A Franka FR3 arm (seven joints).
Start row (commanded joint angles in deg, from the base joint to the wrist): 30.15 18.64 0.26 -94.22 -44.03 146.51 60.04
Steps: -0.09 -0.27 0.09 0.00 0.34 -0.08 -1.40; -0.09 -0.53 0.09 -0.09 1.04 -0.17 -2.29; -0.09 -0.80 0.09 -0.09 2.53 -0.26 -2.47; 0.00 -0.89 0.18 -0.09 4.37 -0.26 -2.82; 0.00 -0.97 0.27 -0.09 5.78 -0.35 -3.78; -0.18 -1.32 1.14 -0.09 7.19 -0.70 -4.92; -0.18 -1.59 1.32 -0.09 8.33 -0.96 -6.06; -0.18 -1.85 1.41 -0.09 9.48 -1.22 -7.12; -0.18 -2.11 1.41 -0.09 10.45 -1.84 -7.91; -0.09 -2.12 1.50 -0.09 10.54 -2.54 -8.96; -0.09 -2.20 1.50 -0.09 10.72 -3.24 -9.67; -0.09 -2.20 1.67 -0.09 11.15 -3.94 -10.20; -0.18 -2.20 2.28 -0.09 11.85 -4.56 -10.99
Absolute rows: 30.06 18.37 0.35 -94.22 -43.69 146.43 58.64; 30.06 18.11 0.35 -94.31 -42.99 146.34 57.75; 30.06 17.84 0.35 -94.31 -41.50 146.25 57.57; 30.15 17.75 0.44 -94.31 -39.66 146.25 57.22; 30.15 17.67 0.53 -94.31 -38.25 146.16 56.26; 29.97 17.32 1.40 -94.31 -36.84 145.81 55.12; 29.97 17.05 1.58 -94.31 -35.70 145.55 53.98; 29.97 16.79 1.67 -94.31 -34.55 145.29 52.92; 29.97 16.53 1.67 -94.31 -33.58 144.67 52.13; 30.06 16.52 1.76 -94.31 -33.49 143.97 51.08; 30.06 16.44 1.76 -94.31 -33.31 143.27 50.37; 30.06 16.44 1.93 -94.31 -32.88 142.57 49.84; 29.97 16.44 2.54 -94.31 -32.18 141.95 49.05
